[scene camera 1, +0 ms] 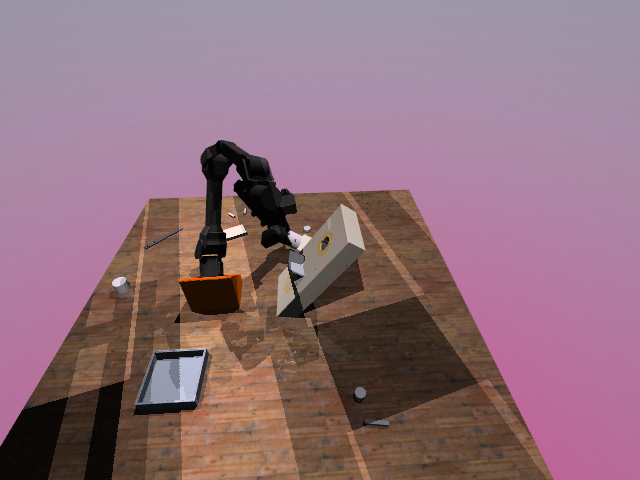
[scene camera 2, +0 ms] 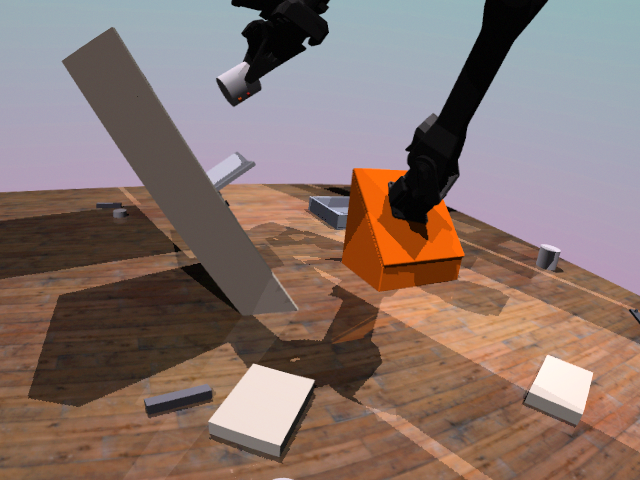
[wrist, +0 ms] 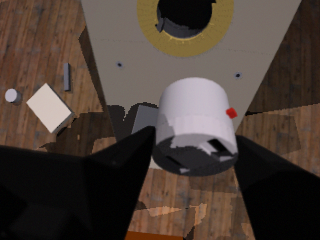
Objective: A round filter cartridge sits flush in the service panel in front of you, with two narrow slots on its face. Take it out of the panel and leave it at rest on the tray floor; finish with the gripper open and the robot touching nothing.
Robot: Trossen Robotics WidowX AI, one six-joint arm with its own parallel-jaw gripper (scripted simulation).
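Gripper [scene camera 2: 242, 82] [scene camera 1: 290, 239] [wrist: 193, 137], in sight. Round filter cartridge [scene camera 2: 235, 89] [wrist: 194, 136], visible. Beige service panel [scene camera 2: 104, 70] [scene camera 1: 338, 243] [wrist: 137, 57], visible. Grey tray [scene camera 1: 173, 379], in sight. Grey bracket [scene camera 2: 227, 171], likewise.
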